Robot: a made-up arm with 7 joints.
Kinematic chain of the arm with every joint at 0, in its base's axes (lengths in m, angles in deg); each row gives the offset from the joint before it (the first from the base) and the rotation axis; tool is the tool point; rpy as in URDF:
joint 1: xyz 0.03 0 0.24 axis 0 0.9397 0.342
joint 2: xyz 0 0.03 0.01 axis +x
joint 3: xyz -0.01 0 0.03 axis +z
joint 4: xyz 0.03 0 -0.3 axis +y
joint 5: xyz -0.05 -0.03 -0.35 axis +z
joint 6: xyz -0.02 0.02 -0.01 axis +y
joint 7: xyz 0.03 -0.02 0 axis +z
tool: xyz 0.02 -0.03 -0.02 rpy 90 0 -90
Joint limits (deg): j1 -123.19..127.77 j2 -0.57..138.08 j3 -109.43..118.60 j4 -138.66..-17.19 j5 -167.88..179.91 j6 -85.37..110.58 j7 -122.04..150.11
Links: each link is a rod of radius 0.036 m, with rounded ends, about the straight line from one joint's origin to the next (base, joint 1, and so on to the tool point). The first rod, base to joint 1, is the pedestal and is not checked.
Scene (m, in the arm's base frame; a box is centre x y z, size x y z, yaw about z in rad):
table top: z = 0
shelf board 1: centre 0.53 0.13 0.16 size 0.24 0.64 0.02 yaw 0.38
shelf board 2: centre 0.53 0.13 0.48 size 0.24 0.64 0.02 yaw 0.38
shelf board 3: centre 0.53 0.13 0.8 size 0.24 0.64 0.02 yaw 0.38
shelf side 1: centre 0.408 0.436 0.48 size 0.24 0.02 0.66 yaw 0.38
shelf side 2: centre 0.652 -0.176 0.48 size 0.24 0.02 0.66 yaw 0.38
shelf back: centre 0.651 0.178 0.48 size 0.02 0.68 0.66 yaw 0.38
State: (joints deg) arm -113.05 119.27 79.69 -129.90 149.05 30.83 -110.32
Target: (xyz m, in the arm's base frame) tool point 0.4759 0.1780 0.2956
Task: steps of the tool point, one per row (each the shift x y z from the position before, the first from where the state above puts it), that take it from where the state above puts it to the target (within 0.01 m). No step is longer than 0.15 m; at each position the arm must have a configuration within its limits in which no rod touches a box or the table.
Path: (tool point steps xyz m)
1: 0.0101 -0.0013 0.1151
2: 0.0490 -0.0019 0.1032
3: 0.0805 0.0007 0.0783
4: 0.1004 0.0051 0.0443
5: 0.1066 0.0103 0.0065
6: 0.0988 0.0147 -0.0298
7: 0.0794 0.0169 -0.0599
8: 0.0524 0.0163 -0.0803
9: 0.0223 0.0127 -0.0895
10: 0.0660 0.0106 -0.0064
11: 0.0594 0.0193 -0.0022
12: 0.0473 0.0391 0.0085

